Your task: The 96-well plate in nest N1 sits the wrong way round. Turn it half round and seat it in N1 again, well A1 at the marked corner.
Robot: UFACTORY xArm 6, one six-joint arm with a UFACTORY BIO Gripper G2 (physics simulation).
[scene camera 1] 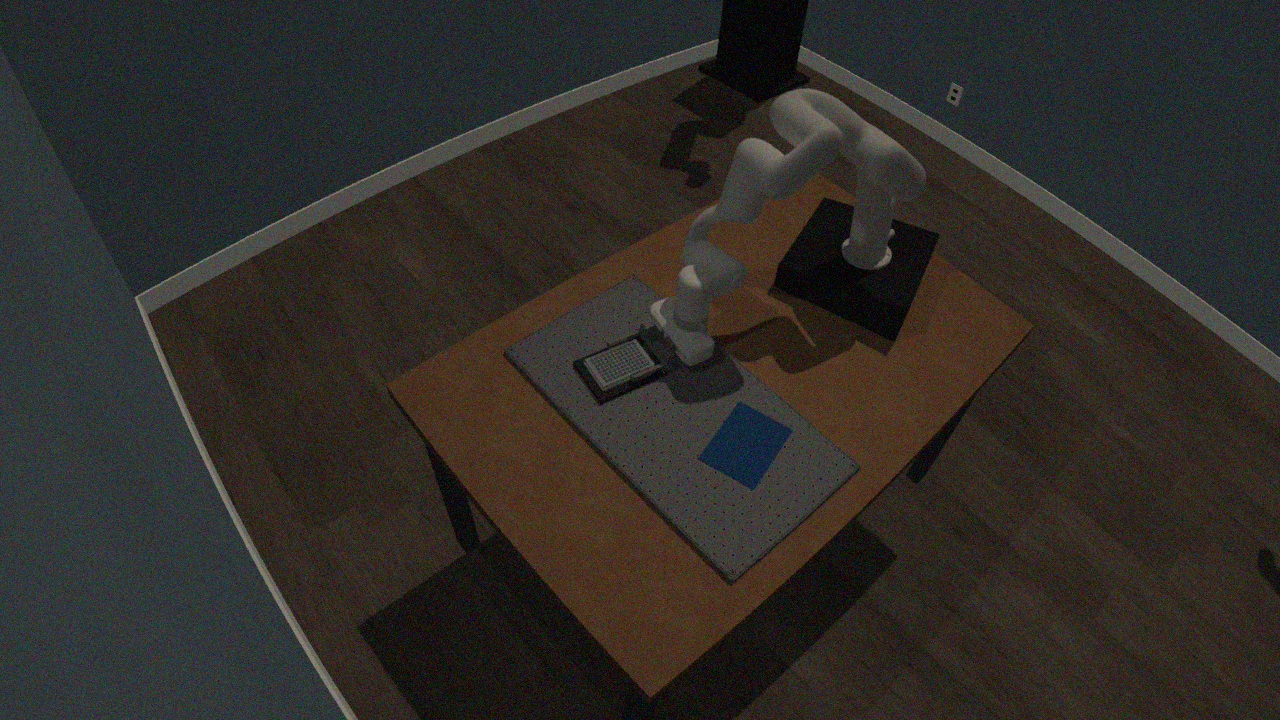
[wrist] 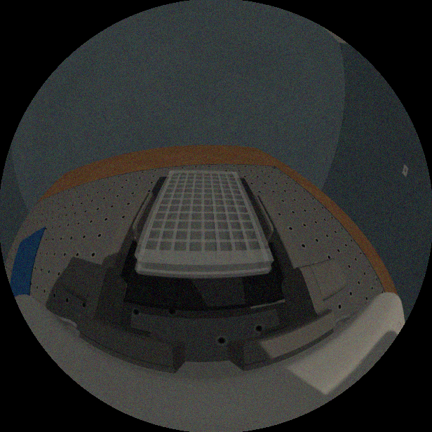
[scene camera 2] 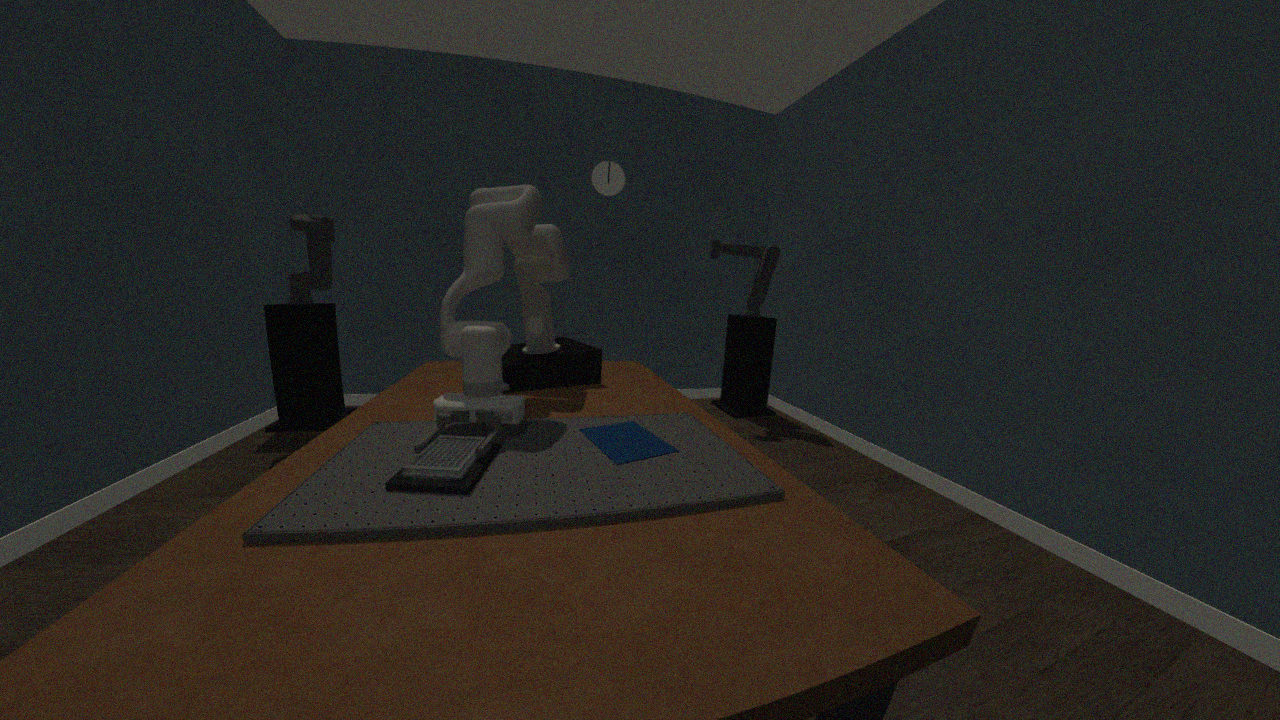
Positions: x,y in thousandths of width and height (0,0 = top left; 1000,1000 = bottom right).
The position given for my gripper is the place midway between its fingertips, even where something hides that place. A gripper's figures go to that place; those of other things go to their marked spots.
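My gripper (wrist: 469,464) is 12 cm from the lens, while a black nest N1 (wrist: 450,682) sits 8 cm from the lens.
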